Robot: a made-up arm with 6 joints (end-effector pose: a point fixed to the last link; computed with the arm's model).
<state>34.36 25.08 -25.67 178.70 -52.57 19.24</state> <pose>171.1 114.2 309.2 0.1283 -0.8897 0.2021 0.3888</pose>
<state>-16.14 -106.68 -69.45 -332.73 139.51 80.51</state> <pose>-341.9 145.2 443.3 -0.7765 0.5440 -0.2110 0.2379</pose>
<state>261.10 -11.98 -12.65 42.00 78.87 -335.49</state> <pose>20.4 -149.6 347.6 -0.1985 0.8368 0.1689 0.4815</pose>
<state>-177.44 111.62 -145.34 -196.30 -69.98 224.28</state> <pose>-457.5 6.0 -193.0 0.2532 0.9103 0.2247 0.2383</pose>
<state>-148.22 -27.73 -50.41 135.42 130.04 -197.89</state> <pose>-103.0 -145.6 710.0 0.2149 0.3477 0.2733 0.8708</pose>
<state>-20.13 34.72 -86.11 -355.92 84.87 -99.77</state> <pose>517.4 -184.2 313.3 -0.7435 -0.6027 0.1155 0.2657</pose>
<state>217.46 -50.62 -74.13 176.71 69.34 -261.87</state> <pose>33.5 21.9 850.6 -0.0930 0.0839 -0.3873 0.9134</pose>
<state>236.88 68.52 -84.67 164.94 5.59 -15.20</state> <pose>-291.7 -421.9 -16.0 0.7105 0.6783 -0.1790 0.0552</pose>
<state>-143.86 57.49 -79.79 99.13 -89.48 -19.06</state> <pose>-455.1 -236.3 221.4 -0.3934 -0.6161 -0.3367 0.5936</pose>
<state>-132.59 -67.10 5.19 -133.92 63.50 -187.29</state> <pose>-31.7 10.8 380.6 -0.1537 -0.5546 0.2754 0.7700</pose>
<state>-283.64 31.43 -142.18 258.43 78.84 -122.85</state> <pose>196.3 540.0 738.5 -0.0376 0.6102 -0.1450 0.7780</pose>
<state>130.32 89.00 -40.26 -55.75 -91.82 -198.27</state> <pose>-256.2 204.8 -40.8 0.8342 -0.0707 -0.5151 0.1836</pose>
